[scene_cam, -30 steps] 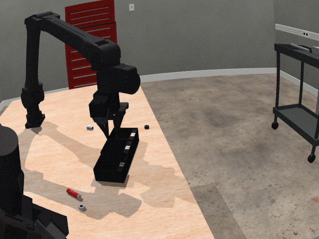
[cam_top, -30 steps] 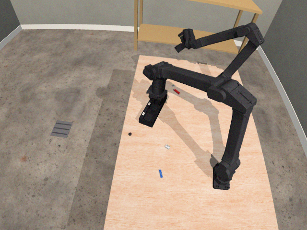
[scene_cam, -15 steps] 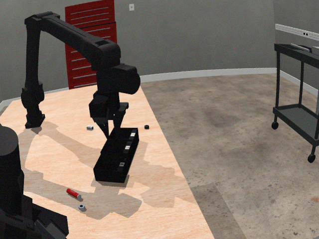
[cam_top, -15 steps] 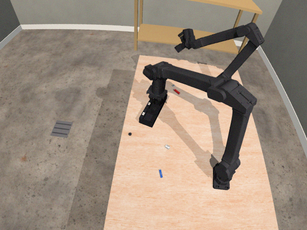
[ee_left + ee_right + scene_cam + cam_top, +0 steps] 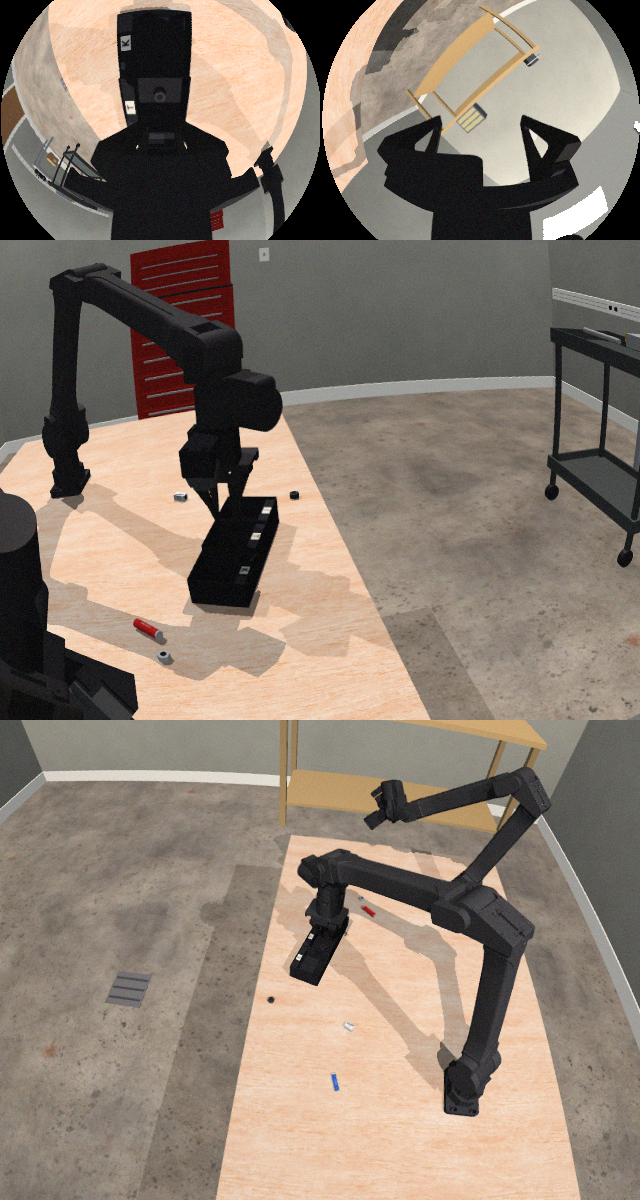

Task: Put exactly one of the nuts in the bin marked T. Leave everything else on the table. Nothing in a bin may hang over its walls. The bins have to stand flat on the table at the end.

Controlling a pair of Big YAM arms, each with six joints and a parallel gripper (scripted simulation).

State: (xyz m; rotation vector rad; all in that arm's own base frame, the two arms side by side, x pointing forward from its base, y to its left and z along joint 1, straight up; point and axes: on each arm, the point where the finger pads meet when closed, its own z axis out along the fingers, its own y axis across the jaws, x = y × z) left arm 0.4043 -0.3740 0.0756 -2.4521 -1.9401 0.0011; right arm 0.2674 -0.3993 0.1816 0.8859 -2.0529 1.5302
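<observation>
Now: left hand 50 mm above the black bin and 10 mm short of it. Also, from my left hand: grey nut 250 mm to the right, 90 mm behind, 70 mm below; then blue cylinder 390 mm to the left, 110 mm behind, 70 mm below; then red cylinder 190 mm to the right, 110 mm behind, 70 mm below.
</observation>
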